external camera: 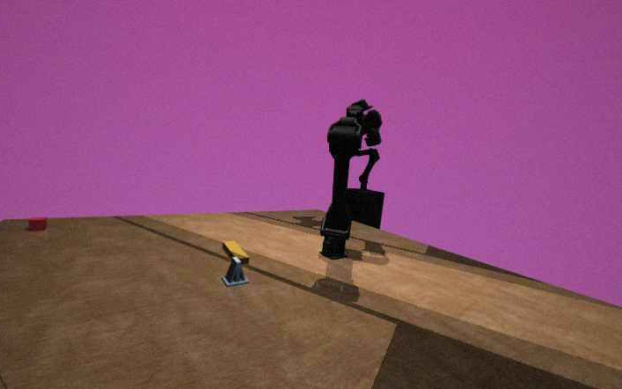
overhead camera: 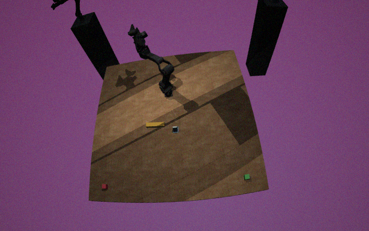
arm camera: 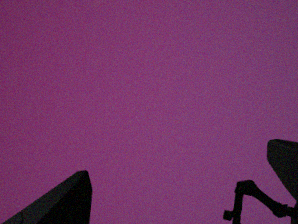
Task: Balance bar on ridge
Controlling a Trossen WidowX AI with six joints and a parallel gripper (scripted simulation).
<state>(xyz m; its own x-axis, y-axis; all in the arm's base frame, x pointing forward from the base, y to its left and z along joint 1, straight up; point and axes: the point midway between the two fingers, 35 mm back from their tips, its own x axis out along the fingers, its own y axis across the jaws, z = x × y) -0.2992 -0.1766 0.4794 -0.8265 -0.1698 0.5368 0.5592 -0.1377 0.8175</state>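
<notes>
Now: gripper tip 600 mm short of the yellow bar, 70 mm to the right of it and 490 mm above it. From my gripper tip the other things lie so: green cube (1070 mm ahead, 680 mm to the left, 480 mm below); then dark blue ridge (660 mm ahead, 230 mm to the left, 470 mm below); then red cube (1070 mm ahead, 320 mm to the right, 480 mm below).
</notes>
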